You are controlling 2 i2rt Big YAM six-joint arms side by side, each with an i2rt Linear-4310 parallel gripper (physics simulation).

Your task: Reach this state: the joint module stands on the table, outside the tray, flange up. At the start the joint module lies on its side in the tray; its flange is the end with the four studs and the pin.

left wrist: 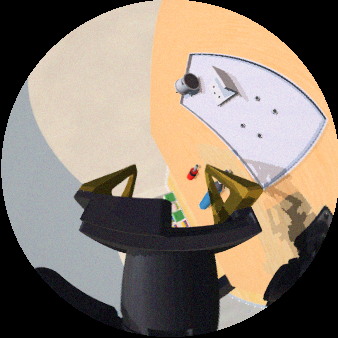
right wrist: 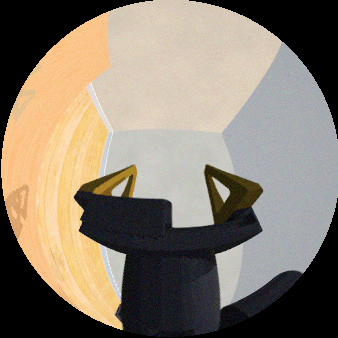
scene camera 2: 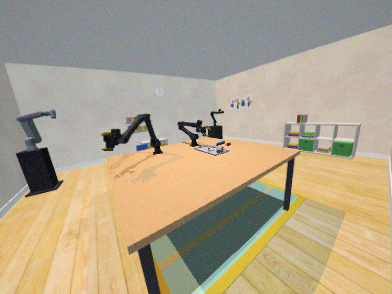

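Pixels of known places: left gripper, between the fingertips: (left wrist: 170,167) (scene camera 2: 209,133); right gripper, between the fingertips: (right wrist: 170,167) (scene camera 2: 101,142); left arm's base, origin of its link: (scene camera 2: 194,145); right arm's base, origin of its link: (scene camera 2: 158,153).
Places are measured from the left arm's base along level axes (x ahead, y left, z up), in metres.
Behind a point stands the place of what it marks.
Note:
The joint module (left wrist: 187,84) @(x 0.455, y -0.233, z 0.053 m) is a short grey cylinder with a dark round end. It appears to lie on its side in the tray's narrow end in the left wrist view; its studs and pin are too small to make out. The pale, dark-rimmed tray (left wrist: 295,145) @(x 0.175, y -0.115, z 0.004 m) (scene camera 2: 204,150) @(x 0.278, y -0.224, z 0.003 m) lies on the table (scene camera 2: 200,185) @(x 0.625, y -1.002, z 0.000 m). My left gripper (left wrist: 170,167) @(x 0.291, y -0.072, z 0.197 m) (scene camera 2: 205,131) @(x 0.291, y -0.072, z 0.197 m) is open and empty, raised above the table and apart from the module. My right gripper (right wrist: 170,167) @(x -0.026, y -1.220, z 0.311 m) (scene camera 2: 106,141) @(x -0.026, y -1.220, z 0.311 m) is open and empty, high at the picture's left, far from the tray.
An angled grey bracket (left wrist: 223,94) @(x 0.354, y -0.192, z 0.016 m) stands in the tray beside the module, with several small studs on the tray floor. A blue-handled tool (left wrist: 205,200) @(x 0.355, y 0.154, z 0.040 m) (scene camera 2: 220,143) @(x 0.368, y 0.116, z 0.021 m) and a small red object (left wrist: 192,173) @(x 0.467, y 0.099, z 0.027 m) (scene camera 2: 228,144) @(x 0.491, y 0.091, z 0.017 m) lie on the table outside the tray.

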